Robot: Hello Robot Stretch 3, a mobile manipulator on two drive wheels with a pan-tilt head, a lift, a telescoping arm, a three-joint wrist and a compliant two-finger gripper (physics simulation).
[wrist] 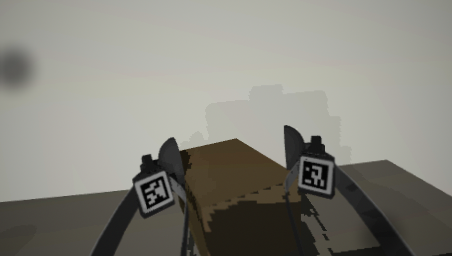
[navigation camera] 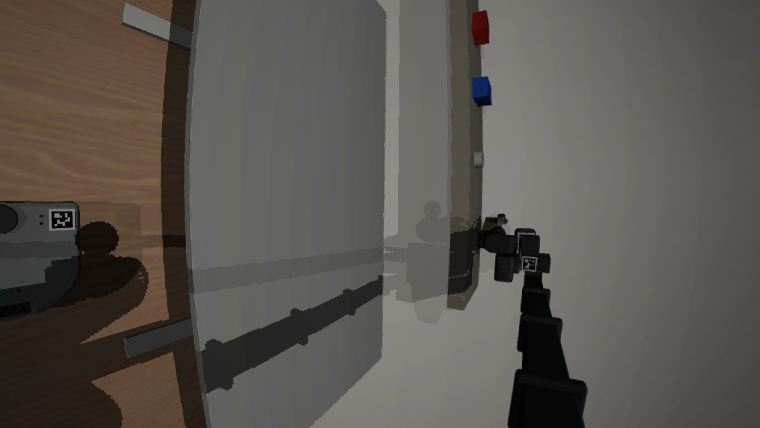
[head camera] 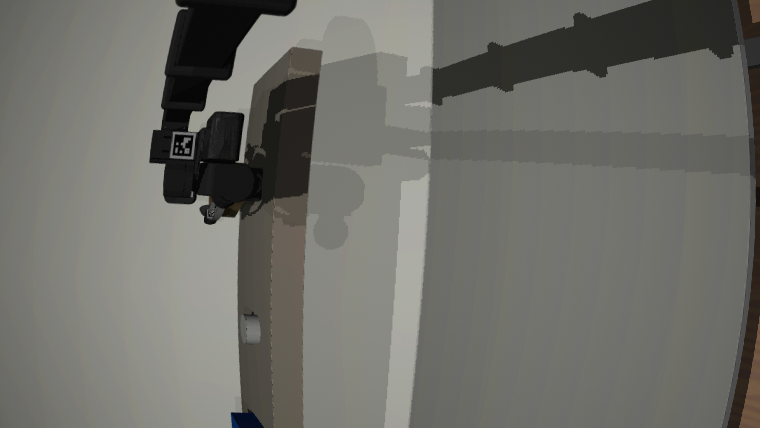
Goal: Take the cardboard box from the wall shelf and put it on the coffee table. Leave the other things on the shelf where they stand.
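Frame: origin at the robot's base, x ahead, y left, z up, level; centimetres.
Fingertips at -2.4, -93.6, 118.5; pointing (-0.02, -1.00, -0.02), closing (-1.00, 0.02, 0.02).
Offsets run from my fingertips to a thing's top centre, as dx, dy, dz. "spot": to the spot under its first point. Level surfaces: height alone.
The brown cardboard box {+0.5, +1.9, -0.1} (head camera: 231, 211) (navigation camera: 489, 225) (wrist: 235, 175) is between the fingers of my gripper (wrist: 229, 150) and turned at an angle. The gripper is shut on it, one pad at each side. The box appears slightly raised over the wall shelf {spot: +18.6, +15.7, -10.4} (head camera: 287, 319) (navigation camera: 460, 186) (wrist: 75, 215), near the shelf's end; its underside is hidden. In the head and navigation views the wrist hides much of the box. The grey coffee table {dz -46.4} (head camera: 558, 265) (navigation camera: 287, 159) stands lower, in front of the shelf, with arm shadows across its top.
A white cylinder {+22.5, +6.7, -5.4} (head camera: 251, 329) (navigation camera: 478, 158), a blue block {+43.5, +6.2, -3.3} (head camera: 244, 421) (navigation camera: 481, 90) and a red block {+66.3, +4.8, -3.3} (navigation camera: 480, 27) stand along the shelf. The wall rises behind it. My base (navigation camera: 37, 244) is on the wooden floor, on the near side of the table and its legs.
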